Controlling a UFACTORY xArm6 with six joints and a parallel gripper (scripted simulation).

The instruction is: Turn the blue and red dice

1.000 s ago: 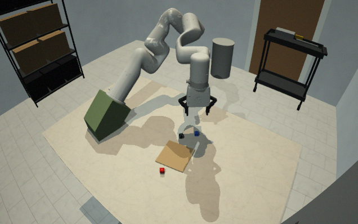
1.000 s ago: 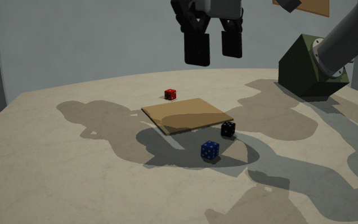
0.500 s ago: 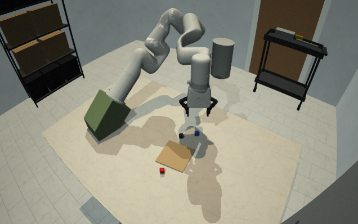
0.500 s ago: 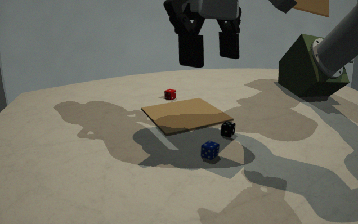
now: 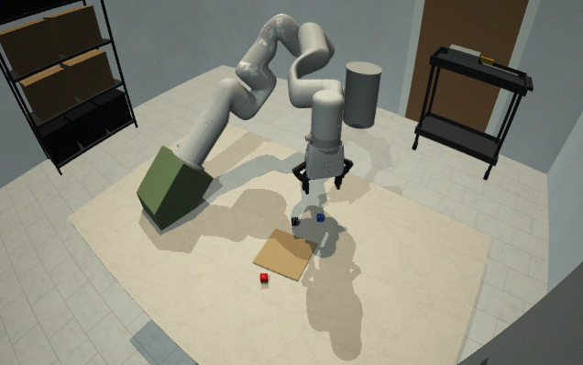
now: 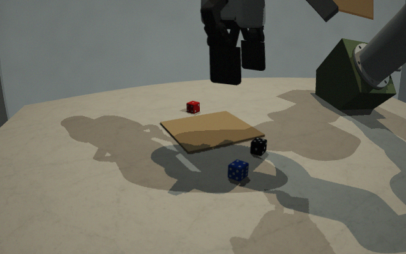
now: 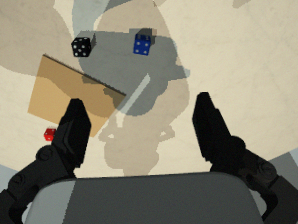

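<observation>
Now: hand 130 mm above the blue die. Also, from my hand: tan mat 10 mm ahead, 170 mm to the right, 140 mm below; then red die 30 mm ahead, 270 mm to the right, 130 mm below; then black die 50 mm behind, 60 mm to the right, 130 mm below.
</observation>
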